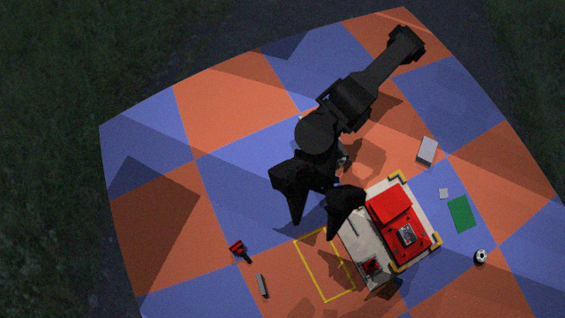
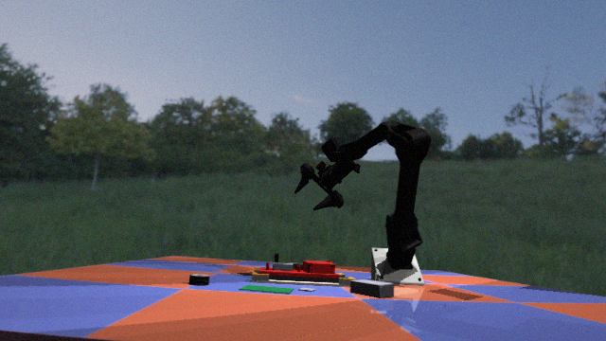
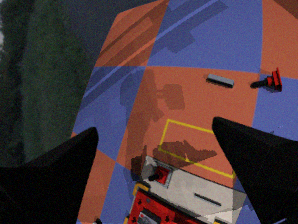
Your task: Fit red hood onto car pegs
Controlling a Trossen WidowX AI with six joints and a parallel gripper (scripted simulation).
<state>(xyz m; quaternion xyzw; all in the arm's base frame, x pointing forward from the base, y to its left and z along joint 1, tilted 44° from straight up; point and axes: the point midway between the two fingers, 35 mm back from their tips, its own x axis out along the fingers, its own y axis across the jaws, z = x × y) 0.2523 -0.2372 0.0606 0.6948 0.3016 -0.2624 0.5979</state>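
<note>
Right now the red hood is 4 cm behind my gripper tip, 23 cm to the left of it and 20 cm below it. From my gripper tip the other things lie so: green plate 9 cm ahead, 42 cm to the left, 24 cm below; grey jig 2 cm ahead, 21 cm to the left, 23 cm below; grey engine block 6 cm ahead, 23 cm to the left, 21 cm below.
</note>
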